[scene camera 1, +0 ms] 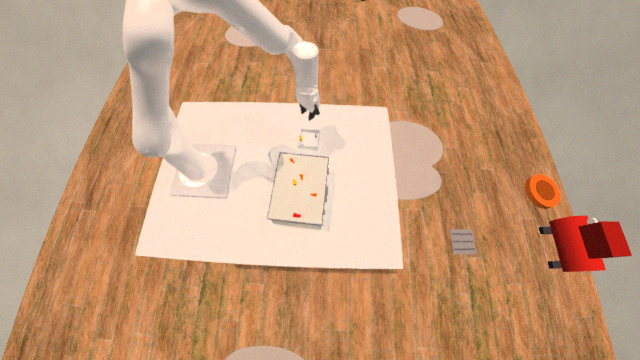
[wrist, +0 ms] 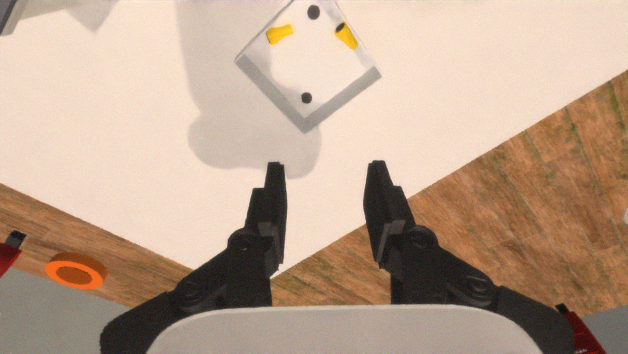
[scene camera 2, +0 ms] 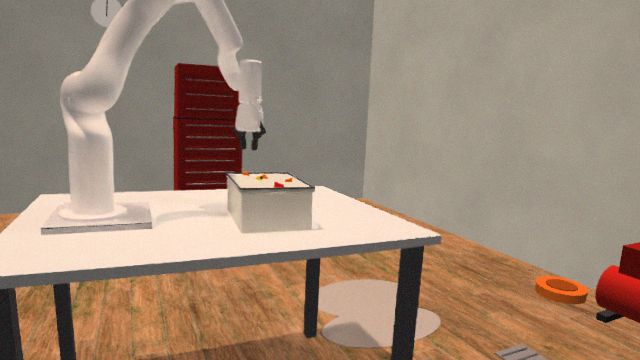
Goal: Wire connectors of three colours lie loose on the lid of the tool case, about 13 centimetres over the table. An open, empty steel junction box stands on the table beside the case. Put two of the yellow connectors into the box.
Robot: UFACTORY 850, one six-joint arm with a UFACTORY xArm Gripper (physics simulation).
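Two yellow connectors [wrist: 279,34] [wrist: 346,36] lie apart on the floor of the steel junction box [scene camera 1: 309,148] [wrist: 270,92], near its walls. The box is hidden in scene camera 2. My gripper [scene camera 1: 309,114] [scene camera 2: 249,148] [wrist: 325,183] is partly open and empty, high above the table near the box. Another yellow connector [scene camera 1: 295,182] [scene camera 2: 259,178] lies near the middle of the lid of the tool case [scene camera 1: 282,200] [scene camera 2: 275,212]. Three orange connectors [scene camera 1: 292,160] [scene camera 1: 301,177] [scene camera 1: 313,195] and a red connector [scene camera 1: 297,215] [scene camera 2: 279,185] also lie on the lid.
The case stands on the white table [scene camera 1: 360,225] [scene camera 2: 190,245], close beside the box. The arm's base plate [scene camera 1: 230,170] [scene camera 2: 135,212] is at the left of the table. A red cabinet [scene camera 2: 205,90] stands behind. An orange ring [scene camera 1: 530,192] and a red machine [scene camera 1: 570,245] are on the floor.
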